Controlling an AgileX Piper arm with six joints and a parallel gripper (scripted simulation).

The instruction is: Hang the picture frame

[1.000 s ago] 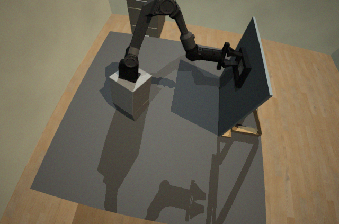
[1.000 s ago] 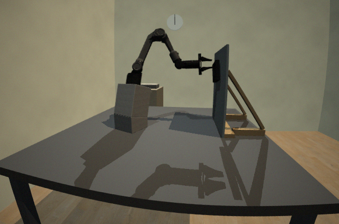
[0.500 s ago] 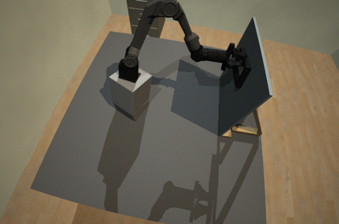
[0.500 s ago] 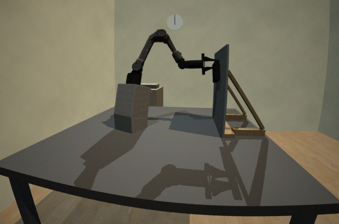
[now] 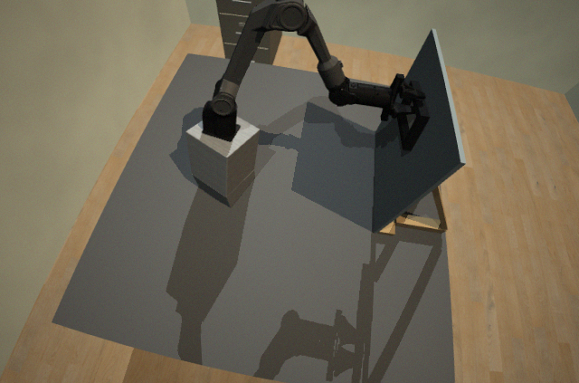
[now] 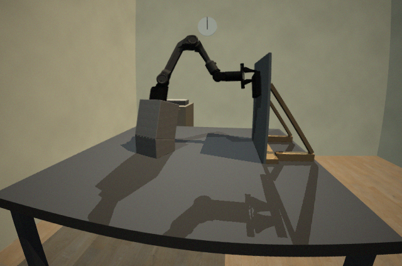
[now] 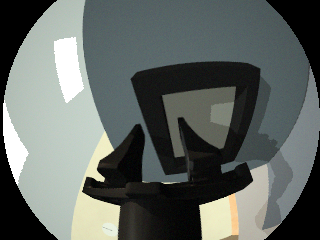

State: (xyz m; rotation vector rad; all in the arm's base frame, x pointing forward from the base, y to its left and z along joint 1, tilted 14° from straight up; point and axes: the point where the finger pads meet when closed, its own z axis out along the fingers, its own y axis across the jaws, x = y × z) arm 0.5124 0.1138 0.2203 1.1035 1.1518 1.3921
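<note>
Right now my hand is 10 mm short of the black picture frame, 10 mm to the right of it and 60 mm above it. Also, from my hand: upright board 30 mm ahead, 170 mm below.
</note>
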